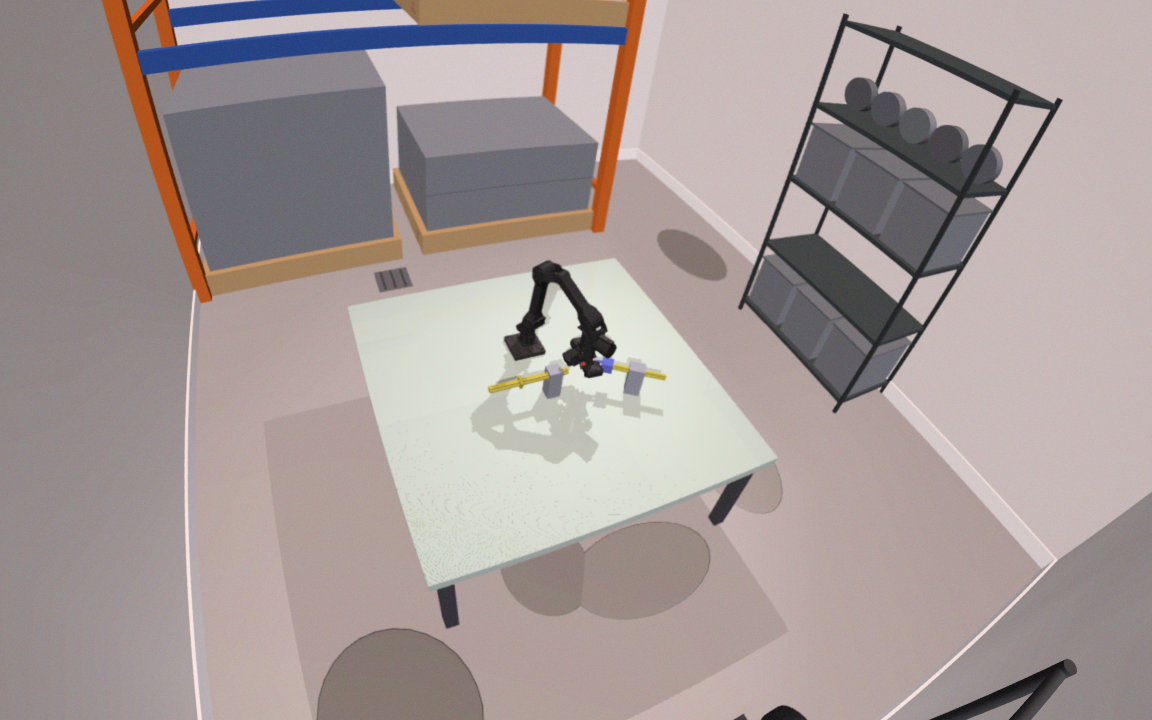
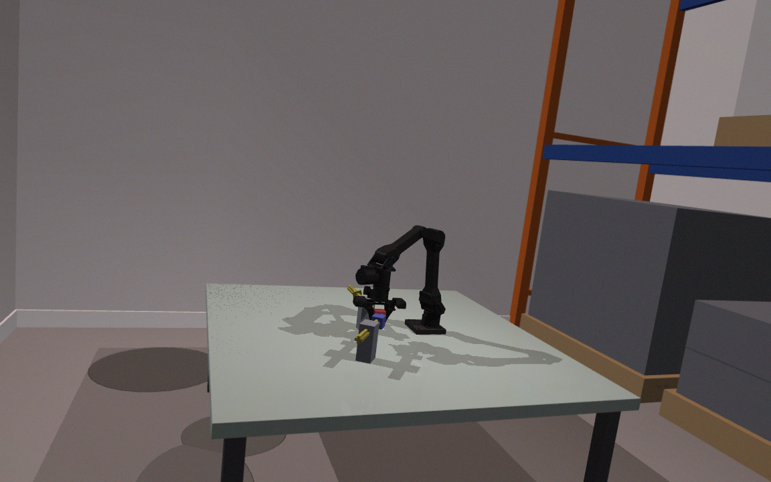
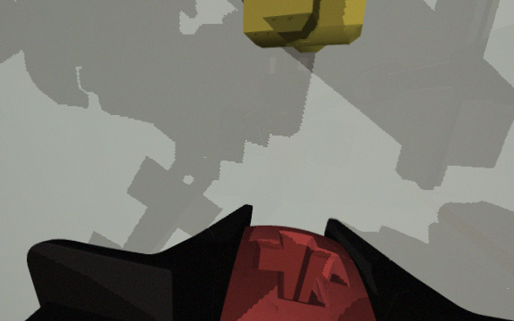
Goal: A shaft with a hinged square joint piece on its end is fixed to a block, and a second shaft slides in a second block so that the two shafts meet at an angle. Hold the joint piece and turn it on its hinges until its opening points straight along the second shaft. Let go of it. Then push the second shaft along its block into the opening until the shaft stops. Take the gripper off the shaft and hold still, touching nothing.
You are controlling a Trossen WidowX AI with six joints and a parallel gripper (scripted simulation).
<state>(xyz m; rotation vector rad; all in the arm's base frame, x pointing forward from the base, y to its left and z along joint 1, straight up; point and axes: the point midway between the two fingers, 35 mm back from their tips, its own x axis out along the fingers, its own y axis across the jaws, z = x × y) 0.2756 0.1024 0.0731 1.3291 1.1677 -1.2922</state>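
The red joint piece lies 1 cm to the left of my gripper tip and 4 cm above it.
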